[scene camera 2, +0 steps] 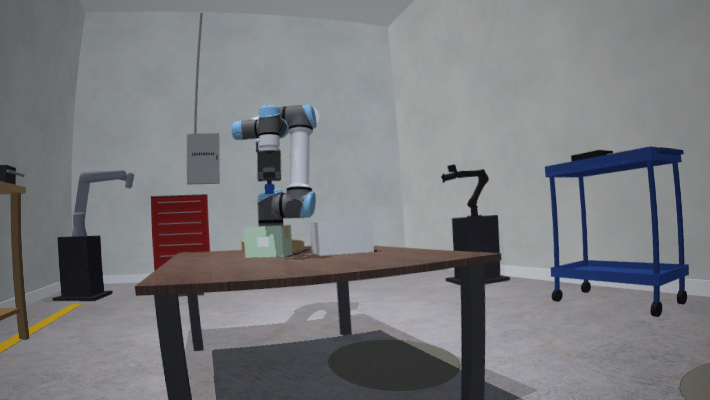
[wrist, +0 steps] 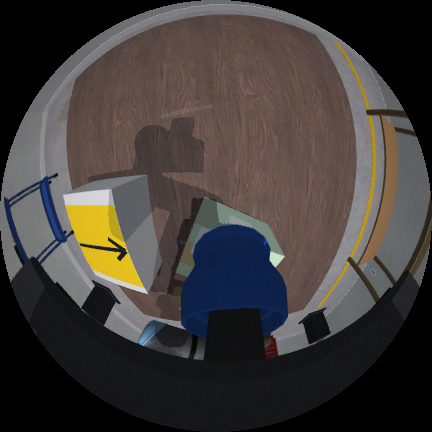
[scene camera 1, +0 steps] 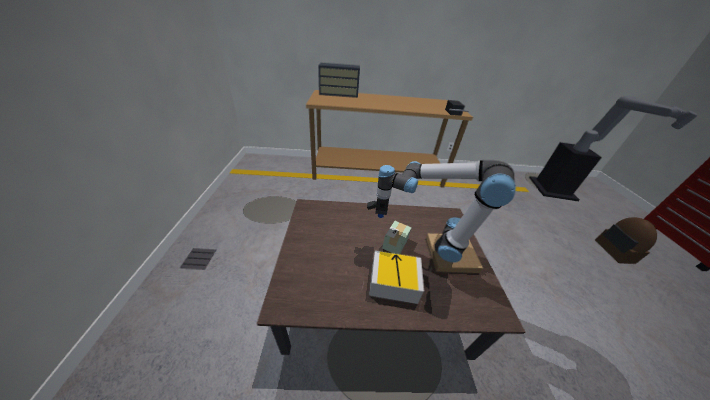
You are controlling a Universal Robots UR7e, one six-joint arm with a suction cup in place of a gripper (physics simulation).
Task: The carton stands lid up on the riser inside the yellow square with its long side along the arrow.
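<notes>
The pale green carton [scene camera 1: 397, 239] [scene camera 2: 267, 241] [wrist: 201, 216] stands on the table behind the riser in scene camera 1, turned at an angle to it. It has tan patches and a pale label; I cannot tell for certain which face is the lid. The white riser [scene camera 1: 395, 292] [scene camera 2: 345, 237] [wrist: 134, 210] bears the yellow square [scene camera 1: 410, 275] [wrist: 92, 225] with a black arrow [scene camera 1: 398, 272] [wrist: 102, 247], which points toward the carton's side of the riser. My suction cup [scene camera 1: 381, 215] [scene camera 2: 269, 188] [wrist: 232, 240] is open, with nothing attached. It hangs above the carton with a gap and hides part of it in the wrist view.
The brown table [scene camera 1: 320, 280] [scene camera 2: 400, 261] [wrist: 250, 100] carries these things and the arm's wooden base [scene camera 1: 460, 265]. A wooden bench [scene camera 1: 390, 103] stands behind the table in scene camera 1. A blue cart [scene camera 2: 620, 272] stands at the right in scene camera 2.
</notes>
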